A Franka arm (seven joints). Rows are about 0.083 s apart.
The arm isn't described. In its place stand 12 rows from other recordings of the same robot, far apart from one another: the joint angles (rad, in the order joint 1, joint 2, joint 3, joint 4, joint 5, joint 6, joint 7), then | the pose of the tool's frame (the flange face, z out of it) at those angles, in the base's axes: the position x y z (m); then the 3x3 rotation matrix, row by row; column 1 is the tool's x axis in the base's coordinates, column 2 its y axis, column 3 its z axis.
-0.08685 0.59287 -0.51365 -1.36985 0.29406 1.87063 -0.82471 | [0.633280, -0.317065, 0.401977], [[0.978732, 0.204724, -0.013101], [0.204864, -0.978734, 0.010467], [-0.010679, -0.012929, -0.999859]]
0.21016 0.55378 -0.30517 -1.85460 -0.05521 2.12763 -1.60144 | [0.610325, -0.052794, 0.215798], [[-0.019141, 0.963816, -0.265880], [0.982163, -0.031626, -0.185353], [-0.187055, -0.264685, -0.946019]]
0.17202 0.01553 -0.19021 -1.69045 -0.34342 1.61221 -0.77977 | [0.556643, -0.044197, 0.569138], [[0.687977, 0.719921, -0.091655], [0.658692, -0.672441, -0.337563], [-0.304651, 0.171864, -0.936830]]
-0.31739 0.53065 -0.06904 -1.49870 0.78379 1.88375 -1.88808 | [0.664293, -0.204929, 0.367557], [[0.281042, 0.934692, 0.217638], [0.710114, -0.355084, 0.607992], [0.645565, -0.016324, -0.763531]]
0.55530 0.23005 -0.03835 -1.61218 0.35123 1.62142 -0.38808 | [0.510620, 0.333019, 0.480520], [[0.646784, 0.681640, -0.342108], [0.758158, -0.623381, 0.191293], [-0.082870, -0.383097, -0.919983]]
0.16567 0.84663 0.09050 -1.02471 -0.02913 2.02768 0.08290 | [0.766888, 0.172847, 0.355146], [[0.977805, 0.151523, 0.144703], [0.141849, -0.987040, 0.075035], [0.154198, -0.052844, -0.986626]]
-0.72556 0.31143 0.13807 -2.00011 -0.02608 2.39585 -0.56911 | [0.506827, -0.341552, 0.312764], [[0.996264, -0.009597, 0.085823], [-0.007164, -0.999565, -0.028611], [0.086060, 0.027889, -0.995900]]
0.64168 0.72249 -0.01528 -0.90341 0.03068 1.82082 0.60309 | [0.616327, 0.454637, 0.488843], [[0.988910, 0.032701, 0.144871], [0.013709, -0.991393, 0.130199], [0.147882, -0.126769, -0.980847]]
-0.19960 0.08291 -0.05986 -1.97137 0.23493 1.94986 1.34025 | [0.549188, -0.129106, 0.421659], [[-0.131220, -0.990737, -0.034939], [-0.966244, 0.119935, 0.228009], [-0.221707, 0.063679, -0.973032]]
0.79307 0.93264 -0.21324 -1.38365 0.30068 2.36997 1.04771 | [0.595933, 0.434326, 0.163385], [[0.833841, -0.550246, 0.044029], [-0.551933, -0.829789, 0.082585], [-0.008907, -0.093164, -0.995611]]
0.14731 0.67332 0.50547 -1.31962 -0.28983 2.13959 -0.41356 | [0.651164, 0.365708, 0.396047], [[0.466174, 0.870348, 0.158671], [0.856784, -0.488840, 0.164183], [0.220461, 0.059409, -0.973585]]
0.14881 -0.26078 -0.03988 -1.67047 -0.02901 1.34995 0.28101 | [0.443638, 0.041816, 0.690461], [[0.983052, -0.174038, -0.057618], [-0.175669, -0.984144, -0.024533], [-0.052435, 0.034239, -0.998037]]
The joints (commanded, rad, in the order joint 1, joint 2, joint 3, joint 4, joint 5, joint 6, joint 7), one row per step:
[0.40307 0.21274 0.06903 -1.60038 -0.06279 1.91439 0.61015]
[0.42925 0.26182 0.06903 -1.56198 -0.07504 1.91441 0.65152]
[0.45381 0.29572 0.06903 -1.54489 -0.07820 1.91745 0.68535]
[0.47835 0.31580 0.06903 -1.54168 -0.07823 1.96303 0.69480]
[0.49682 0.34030 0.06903 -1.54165 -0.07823 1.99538 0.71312]
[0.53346 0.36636 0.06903 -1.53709 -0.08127 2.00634 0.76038]
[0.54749 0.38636 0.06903 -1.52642 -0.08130 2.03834 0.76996]
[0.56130 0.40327 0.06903 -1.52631 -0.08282 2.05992 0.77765]
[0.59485 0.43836 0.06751 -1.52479 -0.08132 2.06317 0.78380]
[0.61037 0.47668 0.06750 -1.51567 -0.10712 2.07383 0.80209]
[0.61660 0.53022 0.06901 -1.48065 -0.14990 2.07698 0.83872]
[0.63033 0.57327 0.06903 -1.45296 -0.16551 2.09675 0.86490]
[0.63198 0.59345 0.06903 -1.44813 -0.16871 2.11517 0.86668]
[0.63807 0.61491 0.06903 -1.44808 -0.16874 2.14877 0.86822]
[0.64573 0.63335 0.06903 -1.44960 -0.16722 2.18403 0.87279]
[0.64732 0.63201 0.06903 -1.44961 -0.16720 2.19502 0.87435]
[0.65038 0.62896 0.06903 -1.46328 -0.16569 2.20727 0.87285]
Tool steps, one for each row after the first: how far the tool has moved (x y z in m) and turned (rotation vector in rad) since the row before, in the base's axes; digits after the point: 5 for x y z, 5 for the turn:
[0.00459 0.01949 -0.01272 -0.00800 0.00539 -0.01257]
[-0.00045 0.01733 -0.01352 -0.00392 0.01142 -0.00844]
[-0.00129 0.01824 -0.00729 0.01750 -0.02354 0.01756]
[-0.00076 0.01409 -0.01318 0.00834 -0.00518 0.00198]
[-0.00891 0.02333 -0.01427 -0.00092 0.00917 -0.00886]
[0.00042 0.01187 -0.00522 0.01579 -0.01718 0.00591]
[-0.00219 0.01005 -0.00938 0.00400 -0.00347 0.00780]
[-0.00995 0.02024 -0.02320 -0.01492 0.02634 0.02562]
[-0.00130 0.01073 -0.02113 -0.02580 0.00170 0.00784]
[0.00611 0.00797 -0.02036 -0.03231 -0.01072 -0.01192]
[0.00138 0.01246 -0.01551 -0.00188 -0.01079 -0.00440]
[0.00170 0.00303 -0.01044 0.00187 -0.00258 0.00318]
[-0.00043 0.00614 -0.01226 0.01073 -0.00679 0.00828]
[-0.00165 0.00683 -0.01068 0.01425 -0.00819 0.00623]
[-0.00006 0.00173 0.00205 0.00876 -0.00879 0.00119]
[-0.00310 0.00100 -0.00306 0.00238 0.00024 0.00563]

